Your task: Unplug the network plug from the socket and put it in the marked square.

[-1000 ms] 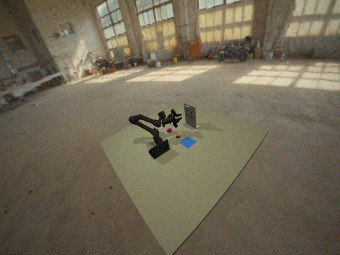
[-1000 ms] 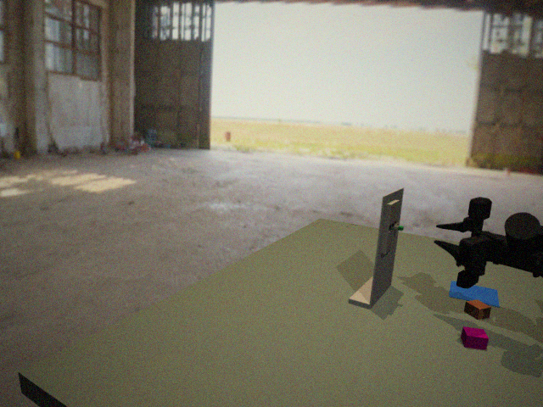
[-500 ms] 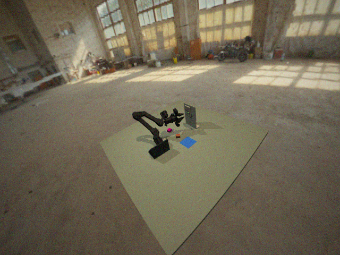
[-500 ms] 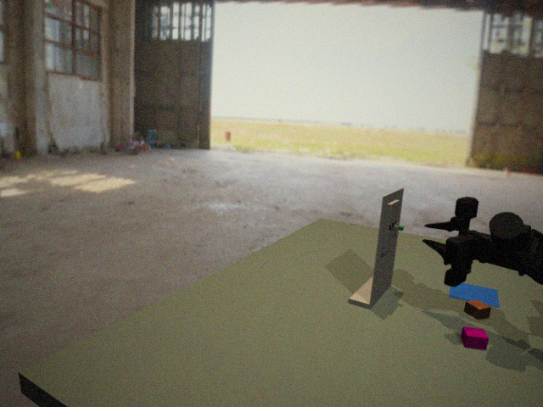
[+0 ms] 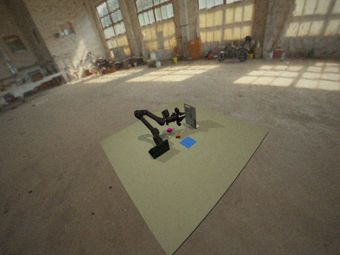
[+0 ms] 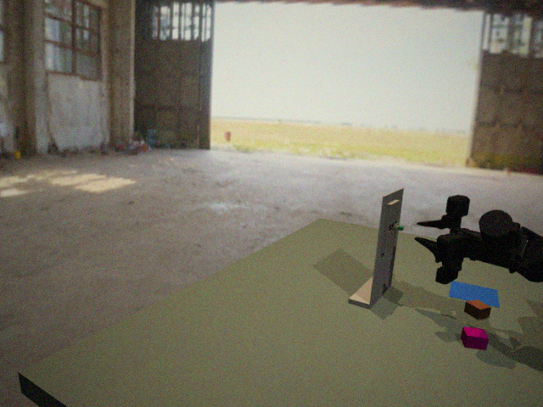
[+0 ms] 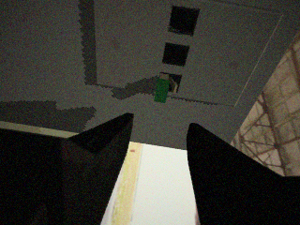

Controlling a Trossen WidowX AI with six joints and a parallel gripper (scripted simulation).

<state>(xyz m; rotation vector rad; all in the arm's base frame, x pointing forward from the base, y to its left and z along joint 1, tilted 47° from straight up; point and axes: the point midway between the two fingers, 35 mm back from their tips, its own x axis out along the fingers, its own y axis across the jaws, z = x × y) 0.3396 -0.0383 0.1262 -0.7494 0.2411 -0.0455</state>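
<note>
The green network plug lies 5 cm ahead of my gripper tip. Round my gripper tip: blue marked square 18 cm below, 17 cm to the right, 13 cm behind; grey upright panel 7 cm ahead, 6 cm below, 1 cm to the left.
</note>
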